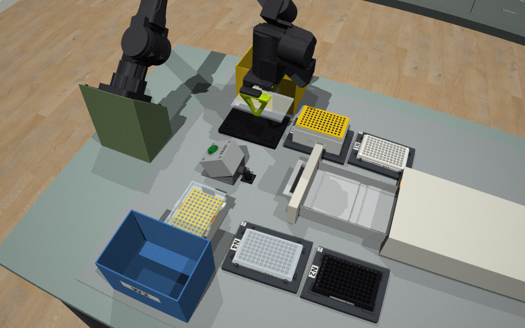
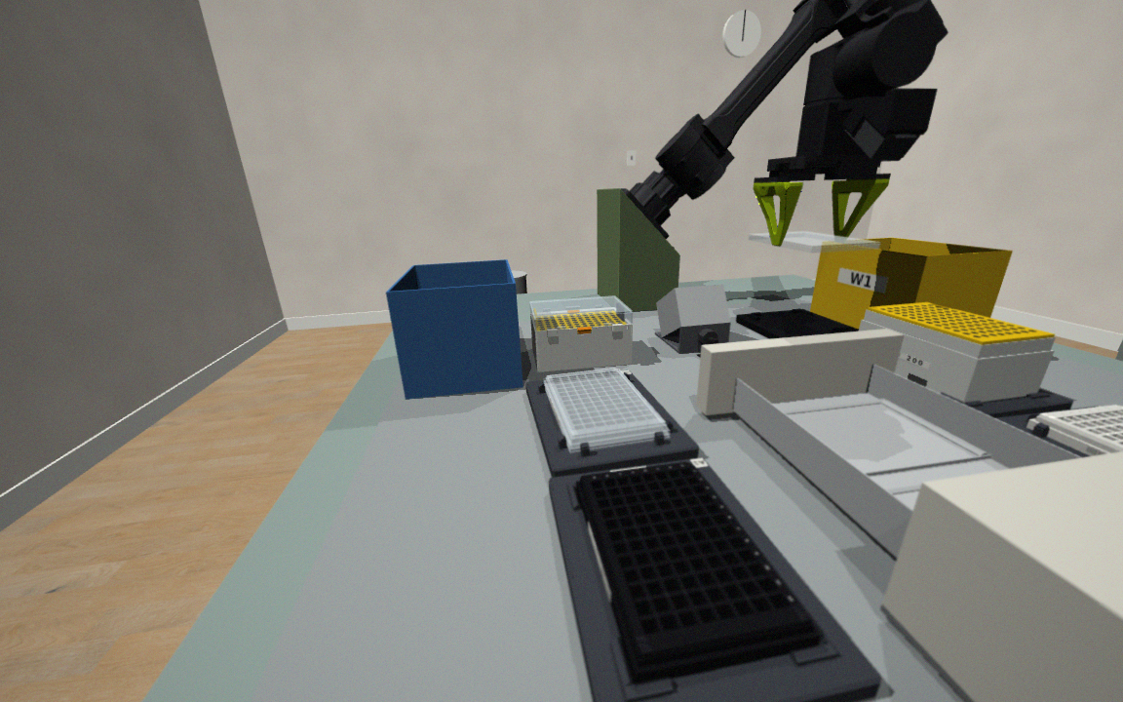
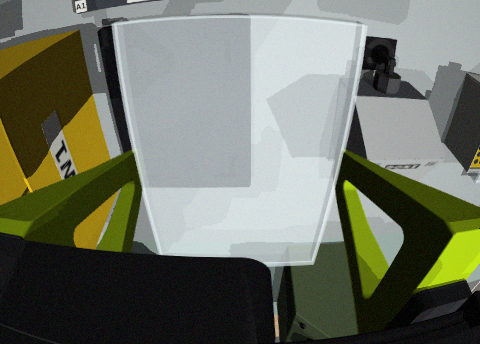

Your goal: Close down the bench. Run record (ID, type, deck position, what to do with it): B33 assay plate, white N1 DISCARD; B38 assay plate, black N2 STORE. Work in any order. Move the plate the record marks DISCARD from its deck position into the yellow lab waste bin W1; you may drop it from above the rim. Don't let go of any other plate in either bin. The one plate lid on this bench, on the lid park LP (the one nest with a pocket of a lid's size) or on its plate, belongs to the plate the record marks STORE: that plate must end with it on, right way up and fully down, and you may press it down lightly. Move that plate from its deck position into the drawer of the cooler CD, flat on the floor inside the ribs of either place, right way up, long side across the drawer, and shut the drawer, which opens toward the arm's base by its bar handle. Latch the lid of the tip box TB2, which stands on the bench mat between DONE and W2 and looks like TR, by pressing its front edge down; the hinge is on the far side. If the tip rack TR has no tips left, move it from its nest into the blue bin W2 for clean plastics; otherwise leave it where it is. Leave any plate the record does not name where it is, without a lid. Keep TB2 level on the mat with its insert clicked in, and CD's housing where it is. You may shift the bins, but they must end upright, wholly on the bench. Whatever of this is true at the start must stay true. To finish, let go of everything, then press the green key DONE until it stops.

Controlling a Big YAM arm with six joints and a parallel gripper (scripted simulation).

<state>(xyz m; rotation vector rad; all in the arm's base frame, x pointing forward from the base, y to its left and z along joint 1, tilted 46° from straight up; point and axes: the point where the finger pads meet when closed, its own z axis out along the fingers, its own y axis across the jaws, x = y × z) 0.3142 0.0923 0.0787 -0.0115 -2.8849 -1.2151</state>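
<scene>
Right now the black plate is 31 cm ahead of my hand, 30 cm to the right of it and 13 cm below it. The rest, counted from my hand: black lid park (4 cm behind, 5 cm to the left, 14 cm below); then green DONE key (8 cm behind, 12 cm to the right, 8 cm below); then plate lid (right at my hand).
</scene>
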